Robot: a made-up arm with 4 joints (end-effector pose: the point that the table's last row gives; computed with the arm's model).
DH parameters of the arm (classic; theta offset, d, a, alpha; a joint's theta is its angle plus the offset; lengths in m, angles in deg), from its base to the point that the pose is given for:
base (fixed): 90 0.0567 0 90
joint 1: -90 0.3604 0.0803 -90
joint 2: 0 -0.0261 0.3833 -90
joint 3: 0 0.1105 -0.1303 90
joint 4: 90 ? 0.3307 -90
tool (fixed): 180 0.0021 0 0
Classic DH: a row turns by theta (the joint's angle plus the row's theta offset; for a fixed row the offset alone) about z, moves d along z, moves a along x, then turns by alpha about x.
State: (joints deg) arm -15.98 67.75 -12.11 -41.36
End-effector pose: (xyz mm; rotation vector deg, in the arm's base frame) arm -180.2 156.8 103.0 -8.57 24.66 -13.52
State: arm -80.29 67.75 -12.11 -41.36
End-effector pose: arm -180.2 109.6 -64.5 -71.51 14.63 -26.26
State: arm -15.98 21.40 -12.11 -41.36
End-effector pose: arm -134.2 34.8 -323.1 -5.41 -20.55 -3.51
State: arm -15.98 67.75 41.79 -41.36
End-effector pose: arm -282.5 38.9 93.1 -39.67 30.12 30.91
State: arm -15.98 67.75 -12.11 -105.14
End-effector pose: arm -146.8 81.9 -236.7 -14.59 -38.71 -7.03
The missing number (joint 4, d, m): 0.1492
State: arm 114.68 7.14 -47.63 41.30
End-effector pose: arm 1.0 143.0 -80.4 152.01 17.14 63.42
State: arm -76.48 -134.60 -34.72 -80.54
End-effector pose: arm 804.5 168.4 -116.7 -67.06 109.27 -116.02
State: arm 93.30 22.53 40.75 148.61
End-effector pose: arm 423.2 363.2 361.4 -9.10 141.61 76.19
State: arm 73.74 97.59 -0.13 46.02
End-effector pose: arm 392.0 -212.6 246.1 29.37 118.65 88.89
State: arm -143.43 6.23 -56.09 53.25
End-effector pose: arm 51.4 167.7 287.0 -77.11 41.06 -46.46
